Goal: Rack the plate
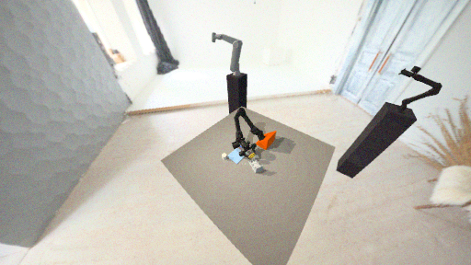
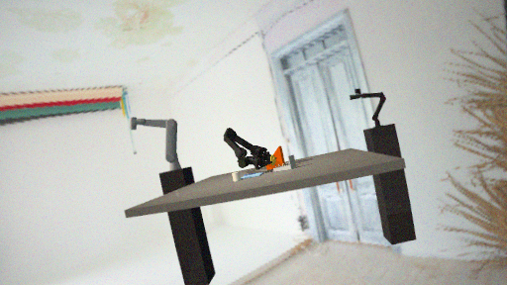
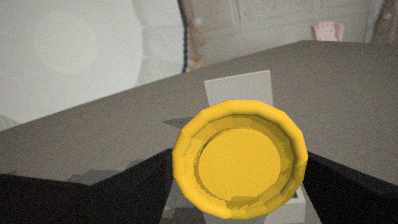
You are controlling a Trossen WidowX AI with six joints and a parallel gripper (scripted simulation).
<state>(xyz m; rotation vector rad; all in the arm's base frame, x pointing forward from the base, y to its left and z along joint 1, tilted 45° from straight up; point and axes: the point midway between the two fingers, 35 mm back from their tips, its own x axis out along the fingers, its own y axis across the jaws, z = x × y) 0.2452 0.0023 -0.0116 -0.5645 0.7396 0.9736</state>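
Right now my gripper tip is 30 mm short of the dish rack, 60 mm to the right of it and 50 mm above it. The rest, counted from my gripper tip: yellow plate: 10 mm to the right; then light-blue mat: 40 mm ahead, 160 mm to the right, 70 mm below; then cream round object: 130 mm ahead, 240 mm to the right, 40 mm below.
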